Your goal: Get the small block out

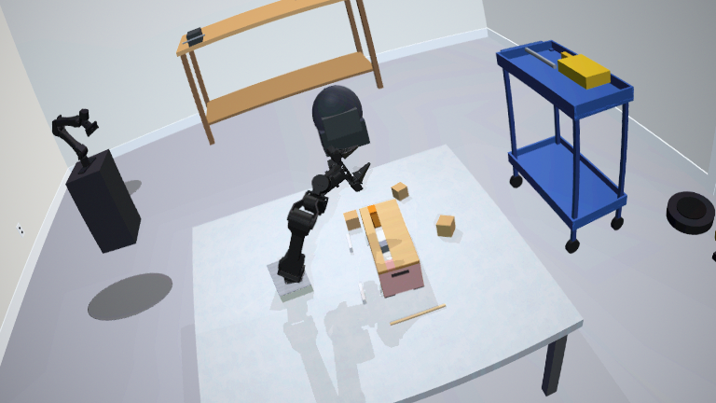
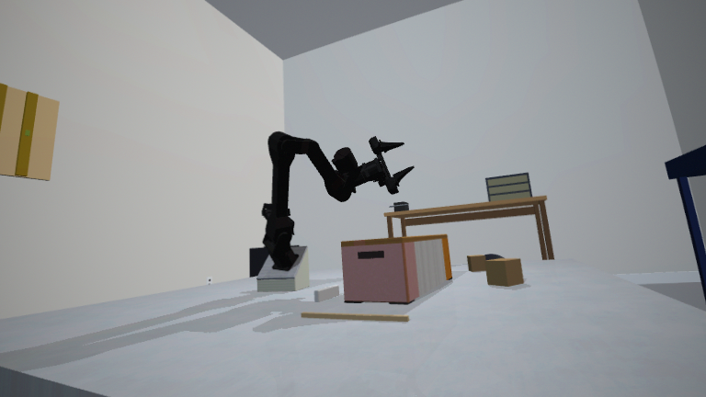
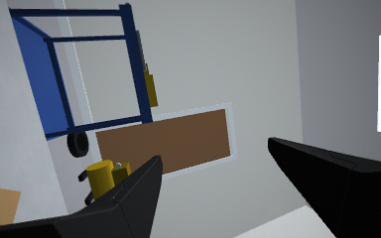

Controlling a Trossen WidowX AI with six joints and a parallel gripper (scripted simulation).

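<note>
Right now the box is 40 mm behind my gripper tip, 140 mm to the right of it and 320 mm below it. The rest, counted from my gripper tip: thin wooden stick: 460 mm to the right, 380 mm below; then grey block: 30 mm behind, 160 mm to the right, 300 mm below.
</note>
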